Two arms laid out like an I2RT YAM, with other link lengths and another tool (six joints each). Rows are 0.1 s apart.
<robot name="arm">
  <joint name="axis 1" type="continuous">
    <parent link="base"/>
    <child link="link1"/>
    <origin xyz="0 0 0.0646"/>
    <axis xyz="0 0 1"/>
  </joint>
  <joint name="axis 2" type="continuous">
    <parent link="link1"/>
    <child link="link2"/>
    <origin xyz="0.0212 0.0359 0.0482"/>
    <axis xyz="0 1 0"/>
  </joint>
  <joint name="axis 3" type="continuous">
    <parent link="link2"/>
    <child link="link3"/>
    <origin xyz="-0.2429 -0.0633 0"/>
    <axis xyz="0 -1 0"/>
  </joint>
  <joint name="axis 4" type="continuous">
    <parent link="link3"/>
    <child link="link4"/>
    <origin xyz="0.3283 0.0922 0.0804"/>
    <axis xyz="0 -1 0"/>
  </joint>
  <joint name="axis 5" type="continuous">
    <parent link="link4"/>
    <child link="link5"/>
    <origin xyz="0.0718 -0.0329 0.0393"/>
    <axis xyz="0 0 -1"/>
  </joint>
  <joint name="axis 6" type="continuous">
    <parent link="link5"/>
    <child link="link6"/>
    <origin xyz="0.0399 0 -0.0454"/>
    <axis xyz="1 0 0"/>
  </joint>
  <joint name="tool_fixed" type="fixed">
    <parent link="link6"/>
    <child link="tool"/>
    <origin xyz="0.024 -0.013 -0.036" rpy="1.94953 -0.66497 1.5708"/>
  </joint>
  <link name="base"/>
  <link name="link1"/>
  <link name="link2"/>
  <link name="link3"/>
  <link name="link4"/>
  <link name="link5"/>
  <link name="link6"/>
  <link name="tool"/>
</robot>
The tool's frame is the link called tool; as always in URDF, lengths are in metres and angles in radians. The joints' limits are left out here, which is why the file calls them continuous.
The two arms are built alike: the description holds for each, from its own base.
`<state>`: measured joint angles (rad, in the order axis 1, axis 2, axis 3, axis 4, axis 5, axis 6); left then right.
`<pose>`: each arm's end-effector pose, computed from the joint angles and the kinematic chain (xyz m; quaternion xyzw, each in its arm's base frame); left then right.
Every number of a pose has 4 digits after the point. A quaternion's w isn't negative.
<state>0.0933 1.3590 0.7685 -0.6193 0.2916 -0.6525 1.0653 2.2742 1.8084 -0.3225 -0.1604 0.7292</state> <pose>0.3065 0.0113 0.1090 0.7093 0.6922 -0.0955 0.0932 0.2277 0.5274 0.0991 -0.6752 -0.6096 -0.2002 0.3639</pose>
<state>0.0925 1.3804 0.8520 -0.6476 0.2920 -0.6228 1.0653 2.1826 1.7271 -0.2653 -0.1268 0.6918</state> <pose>0.3215 0.0130 0.1302 0.7211 0.6810 -0.0773 0.1012 0.2266 0.5186 0.1196 -0.6592 -0.6197 -0.2386 0.3529</pose>
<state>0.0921 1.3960 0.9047 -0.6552 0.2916 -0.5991 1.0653 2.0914 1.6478 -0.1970 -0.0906 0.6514</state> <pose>0.3316 0.0144 0.1432 0.7301 0.6720 -0.0613 0.1078 0.2259 0.5097 0.1407 -0.6403 -0.6278 -0.2826 0.3405</pose>
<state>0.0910 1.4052 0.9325 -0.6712 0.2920 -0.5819 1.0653 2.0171 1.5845 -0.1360 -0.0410 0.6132</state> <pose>0.3351 0.0147 0.1494 0.7362 0.6658 -0.0573 0.1070 0.2266 0.5016 0.1582 -0.6269 -0.6308 -0.3252 0.3214</pose>
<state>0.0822 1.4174 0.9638 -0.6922 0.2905 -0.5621 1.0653 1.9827 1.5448 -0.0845 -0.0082 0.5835</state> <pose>0.3388 0.0125 0.1557 0.7452 0.6565 -0.0544 0.1037 0.2281 0.4976 0.1638 -0.6176 -0.6328 -0.3523 0.3067</pose>
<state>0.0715 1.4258 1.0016 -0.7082 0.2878 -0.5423 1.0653 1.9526 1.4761 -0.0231 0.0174 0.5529</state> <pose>0.3441 0.0099 0.1656 0.7550 0.6458 -0.0451 0.1046 0.2270 0.4900 0.1558 -0.6116 -0.6372 -0.3675 0.2913</pose>
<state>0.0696 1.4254 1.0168 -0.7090 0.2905 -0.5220 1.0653 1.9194 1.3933 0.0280 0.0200 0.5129</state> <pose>0.3463 0.0097 0.1709 0.7624 0.6371 -0.0362 0.1078 0.2228 0.4788 0.1424 -0.6027 -0.6500 -0.3695 0.2789</pose>
